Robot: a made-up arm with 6 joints.
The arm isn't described. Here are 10 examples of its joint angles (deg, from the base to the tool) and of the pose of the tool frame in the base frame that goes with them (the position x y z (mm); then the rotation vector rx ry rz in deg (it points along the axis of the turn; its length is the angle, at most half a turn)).
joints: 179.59 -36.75 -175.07 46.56 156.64 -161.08
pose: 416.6 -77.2 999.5 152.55 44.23 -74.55
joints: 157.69 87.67 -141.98 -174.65 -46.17 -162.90
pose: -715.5 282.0 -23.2 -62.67 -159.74 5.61
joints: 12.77 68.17 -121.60 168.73 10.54 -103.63
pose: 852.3 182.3 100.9 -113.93 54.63 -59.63
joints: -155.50 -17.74 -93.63 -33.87 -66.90 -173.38
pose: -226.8 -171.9 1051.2 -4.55 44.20 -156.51
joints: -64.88 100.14 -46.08 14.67 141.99 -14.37
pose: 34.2 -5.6 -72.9 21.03 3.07 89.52
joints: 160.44 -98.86 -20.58 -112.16 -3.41 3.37
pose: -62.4 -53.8 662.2 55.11 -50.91 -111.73
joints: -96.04 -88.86 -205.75 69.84 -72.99 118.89
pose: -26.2 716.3 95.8 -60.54 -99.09 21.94
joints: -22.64 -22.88 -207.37 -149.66 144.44 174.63
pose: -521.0 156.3 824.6 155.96 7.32 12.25
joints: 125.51 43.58 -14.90 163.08 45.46 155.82
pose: -90.6 119.8 -10.3 -23.23 -158.94 -3.73
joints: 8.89 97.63 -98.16 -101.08 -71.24 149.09
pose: 442.6 177.8 -226.6 -108.66 38.21 52.02
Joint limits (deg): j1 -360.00..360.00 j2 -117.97..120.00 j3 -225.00..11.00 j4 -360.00..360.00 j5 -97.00..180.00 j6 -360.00..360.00
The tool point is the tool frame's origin. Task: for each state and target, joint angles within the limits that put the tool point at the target. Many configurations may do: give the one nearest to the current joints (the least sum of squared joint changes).
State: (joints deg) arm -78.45 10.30 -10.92 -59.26 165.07 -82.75
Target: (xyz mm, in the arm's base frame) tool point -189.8 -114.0 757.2
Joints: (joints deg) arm -124.16 -39.33 -52.90 -73.33 161.53 -82.75
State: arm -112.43 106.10 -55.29 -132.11 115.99 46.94
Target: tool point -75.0 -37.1 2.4
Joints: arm -96.76 76.18 -6.31 -142.55 134.78 46.94
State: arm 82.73 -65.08 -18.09 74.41 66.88 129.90
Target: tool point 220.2 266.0 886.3
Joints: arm 46.66 -39.56 -63.07 76.24 49.84 129.90
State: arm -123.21 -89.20 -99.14 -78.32 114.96 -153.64
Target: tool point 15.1 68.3 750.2
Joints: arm -145.74 -85.90 -49.09 -24.55 122.34 -153.64
